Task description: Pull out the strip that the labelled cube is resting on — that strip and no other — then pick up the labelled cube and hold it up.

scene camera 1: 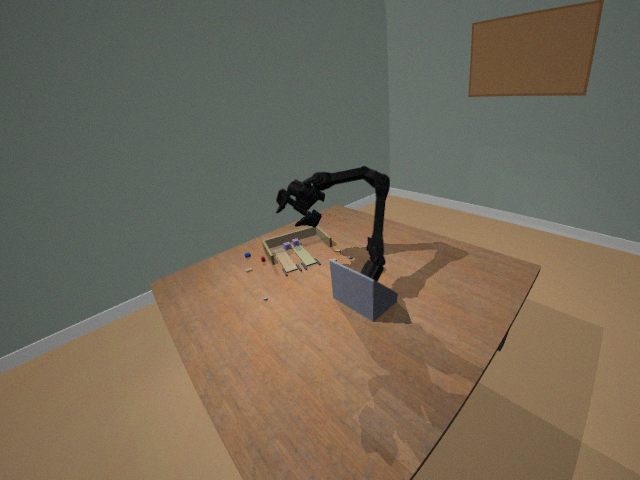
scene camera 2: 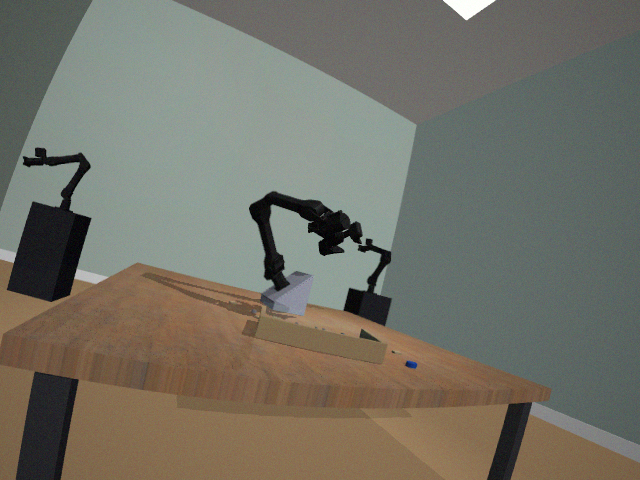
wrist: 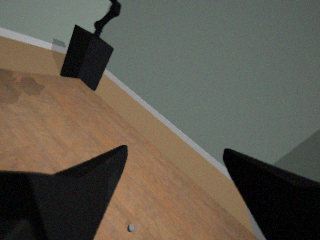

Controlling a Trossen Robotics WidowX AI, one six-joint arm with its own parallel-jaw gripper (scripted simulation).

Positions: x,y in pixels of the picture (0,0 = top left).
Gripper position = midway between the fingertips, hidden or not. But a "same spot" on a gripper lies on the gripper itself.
Labels:
My gripper shows in scene camera 1 [285,219], in scene camera 2 and in the wrist view. The same spot on my gripper: [scene camera 2: 336,249] is [wrist: 95,212].

